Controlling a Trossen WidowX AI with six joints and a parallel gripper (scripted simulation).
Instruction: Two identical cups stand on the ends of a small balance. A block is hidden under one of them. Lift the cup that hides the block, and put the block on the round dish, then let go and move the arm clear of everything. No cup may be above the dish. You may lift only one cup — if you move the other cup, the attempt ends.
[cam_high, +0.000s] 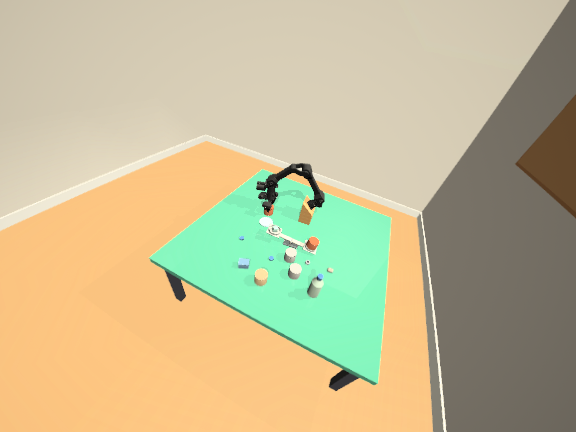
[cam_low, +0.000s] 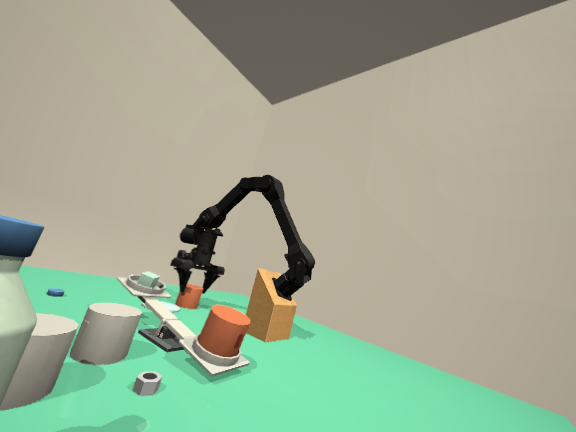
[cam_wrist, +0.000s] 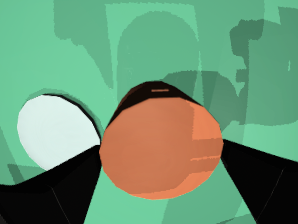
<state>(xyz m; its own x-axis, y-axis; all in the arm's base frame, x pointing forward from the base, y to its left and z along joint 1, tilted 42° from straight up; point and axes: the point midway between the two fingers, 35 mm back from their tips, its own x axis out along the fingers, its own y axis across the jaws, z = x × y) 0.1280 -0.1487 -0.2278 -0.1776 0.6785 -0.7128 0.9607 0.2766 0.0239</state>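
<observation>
Now: gripper tip 200 mm short of the pale green block, 170 mm to the right of it and 40 mm below it. From my gripper tip the other things lie so: balance: 180 mm ahead, 290 mm to the left, 10 mm below; then blue block: 490 mm ahead, 140 mm to the left, 20 mm below; then pale round dish: 100 mm ahead, 40 mm to the left, 40 mm below.
</observation>
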